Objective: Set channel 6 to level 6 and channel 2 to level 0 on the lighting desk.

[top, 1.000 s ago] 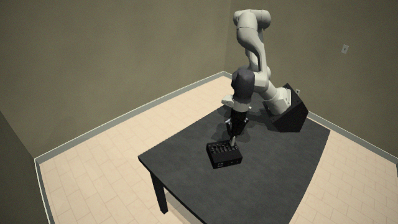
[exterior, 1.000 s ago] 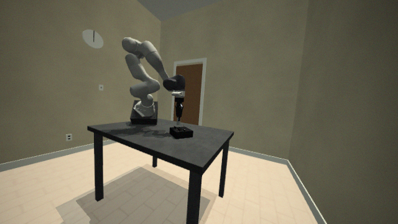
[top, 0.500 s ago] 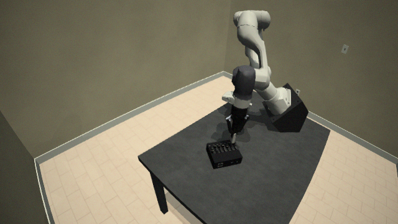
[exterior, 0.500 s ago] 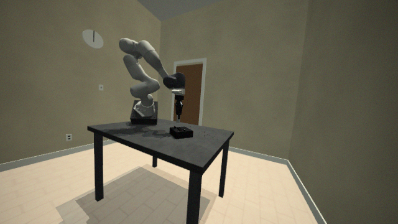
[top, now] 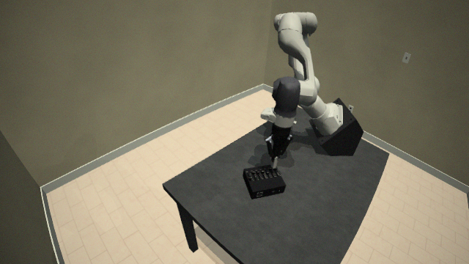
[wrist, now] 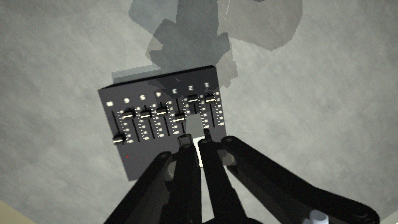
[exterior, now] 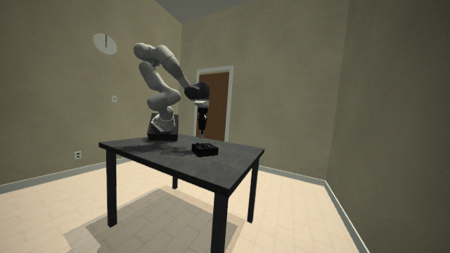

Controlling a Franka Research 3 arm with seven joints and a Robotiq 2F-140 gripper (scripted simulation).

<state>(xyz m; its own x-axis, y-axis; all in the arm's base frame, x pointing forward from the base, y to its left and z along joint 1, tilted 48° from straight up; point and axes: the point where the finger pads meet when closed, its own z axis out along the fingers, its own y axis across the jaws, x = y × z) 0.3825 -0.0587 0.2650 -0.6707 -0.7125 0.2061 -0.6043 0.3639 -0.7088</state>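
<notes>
Now: hand 4 cm short of the channel 6 cap, 8 cm to the left of it and 7 cm above it. Round my hand: channel 1 cap 3 cm behind, 1 cm to the left, 7 cm below; channel 2 cap 2 cm behind, 1 cm to the right, 7 cm below.
</notes>
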